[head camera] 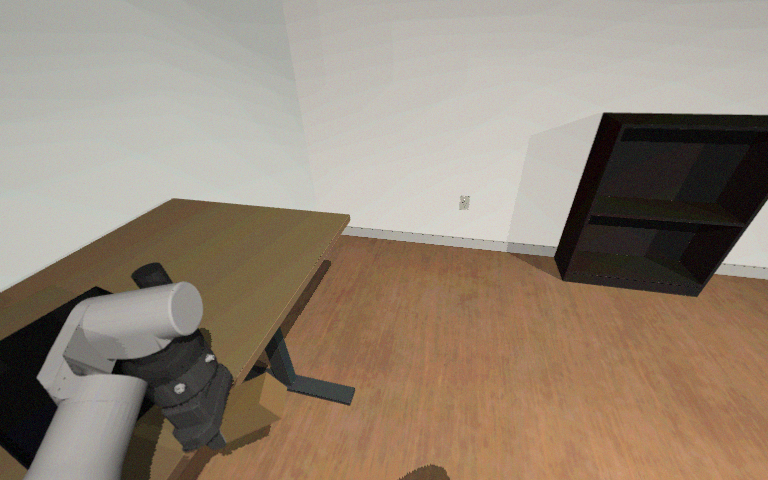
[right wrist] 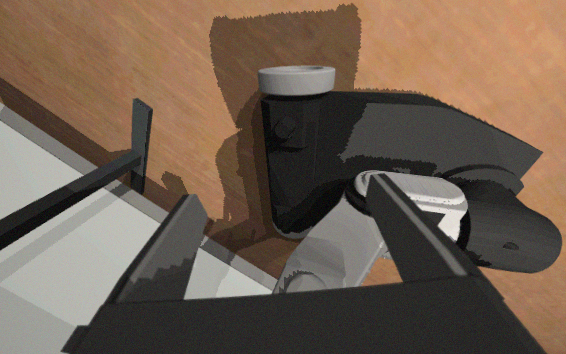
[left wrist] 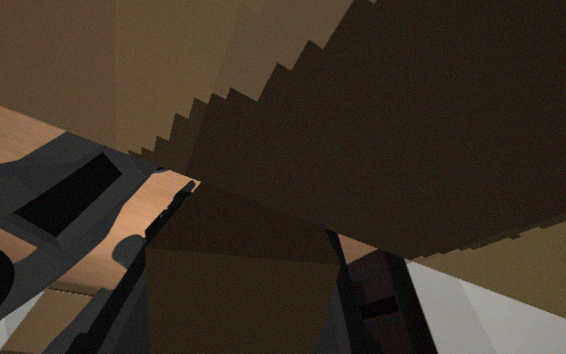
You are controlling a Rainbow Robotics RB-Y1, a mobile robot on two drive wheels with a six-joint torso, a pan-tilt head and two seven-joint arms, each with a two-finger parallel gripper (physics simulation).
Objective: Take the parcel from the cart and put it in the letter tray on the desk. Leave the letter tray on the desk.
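Places are measured from the robot's base along level axes (x right, y ahead, z up), in metres.
Pixels of known places: left gripper, fingertip midpoint: [head camera: 224, 426] [left wrist: 254, 213]; right gripper, fingertip midpoint: [right wrist: 283, 196].
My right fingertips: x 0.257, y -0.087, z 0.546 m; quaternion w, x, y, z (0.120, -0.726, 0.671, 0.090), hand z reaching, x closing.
Note:
For each thing: its middle in the pictures, then the offset to it from my right fingertips. "spot": a spot on its surface instead. Level surfaces: height alone.
- brown parcel, body centre: [left wrist: 238, 331] [head camera: 241, 409] dx -0.345, dy +0.279, dz +0.430 m
- wooden desk, its level: dz +0.404 m
- black letter tray, body centre: [head camera: 83, 364] dx -0.617, dy +0.481, dz +0.436 m
- desk leg, surface spot: [head camera: 281, 356] spot: dx -0.359, dy +0.949, dz -0.283 m
The brown parcel [head camera: 249, 413] [left wrist: 240, 300] is held between the fingers of my left gripper [head camera: 205, 444] [left wrist: 254, 213]. In the head view it overlaps the front edge of the wooden desk [head camera: 243, 254] [left wrist: 170, 45] near the bottom; whether it touches the desk is unclear. A broad dark shadow lies across the desk surface in the left wrist view. The black letter tray [head camera: 28, 362] is on the desk at the far left of the head view, partly hidden by my left arm. My right gripper [right wrist: 283, 196] is open and empty. The cart does not show in these views.
A desk leg [head camera: 281, 356] [right wrist: 142, 150] has its foot on the floor beside the desk. A dark bookshelf [head camera: 583, 203] stands against the wall at the right of the head view. My dark base [right wrist: 295, 165] with its pale wheel [right wrist: 296, 81] shows below my right gripper.

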